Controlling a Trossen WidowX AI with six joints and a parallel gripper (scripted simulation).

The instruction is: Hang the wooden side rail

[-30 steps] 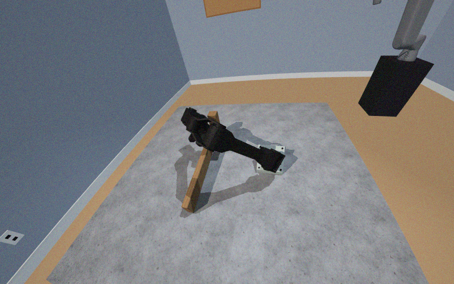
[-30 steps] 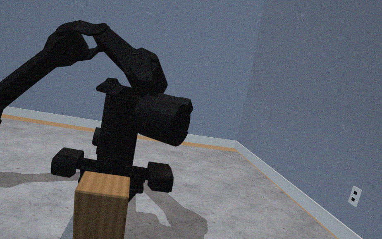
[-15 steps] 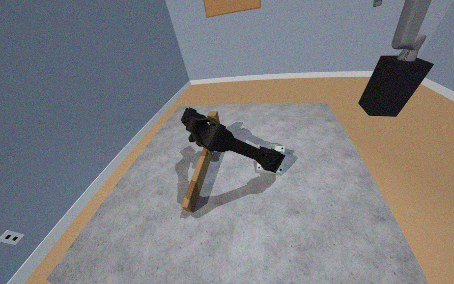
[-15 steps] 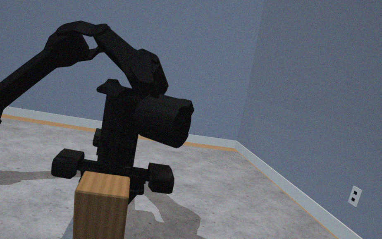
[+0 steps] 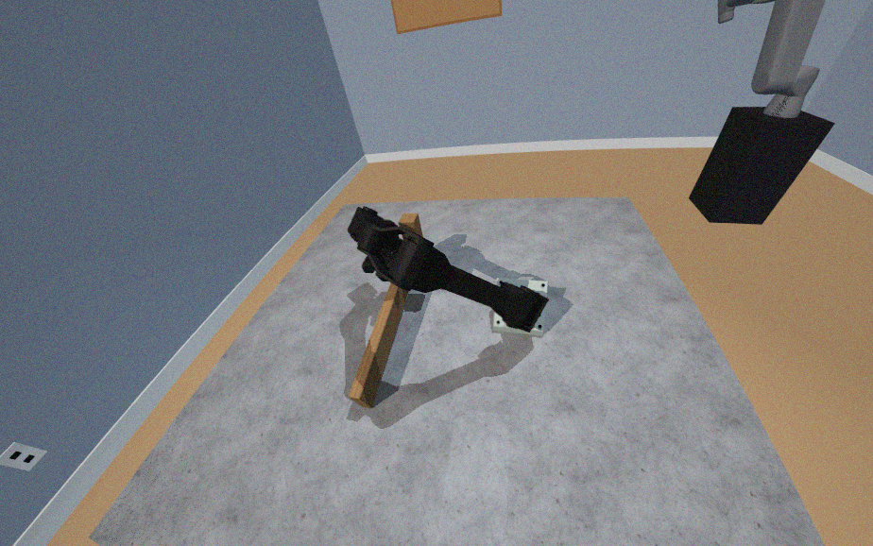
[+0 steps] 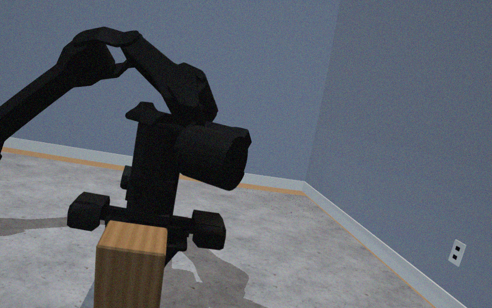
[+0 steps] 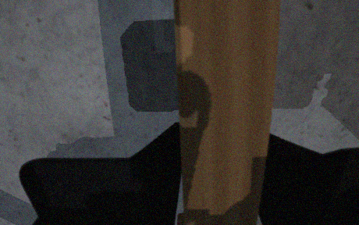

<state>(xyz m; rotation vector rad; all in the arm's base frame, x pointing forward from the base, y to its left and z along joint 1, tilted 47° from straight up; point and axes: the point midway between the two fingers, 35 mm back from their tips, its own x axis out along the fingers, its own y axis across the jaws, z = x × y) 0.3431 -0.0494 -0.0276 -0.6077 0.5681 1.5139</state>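
The wooden headboard post is 150 mm to the right of my gripper tip and 40 mm above it.
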